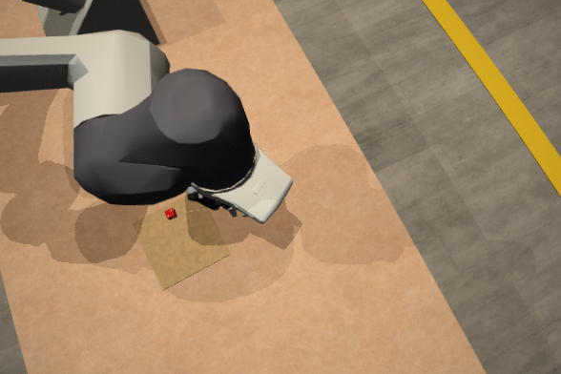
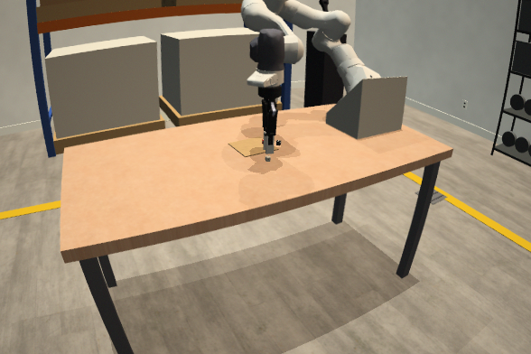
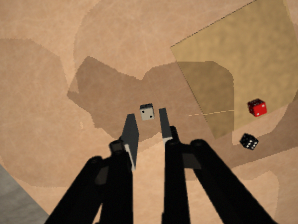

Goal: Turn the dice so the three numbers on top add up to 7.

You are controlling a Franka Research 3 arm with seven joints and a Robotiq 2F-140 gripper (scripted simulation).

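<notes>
Right now my hand is 6 cm above the white die. Round my hand: black die (11 cm behind, 10 cm to the right, 6 cm below); red die (12 cm to the right, 6 cm behind, 5 cm below); tan mat (13 cm to the right, 6 cm below, 1 cm behind).
</notes>
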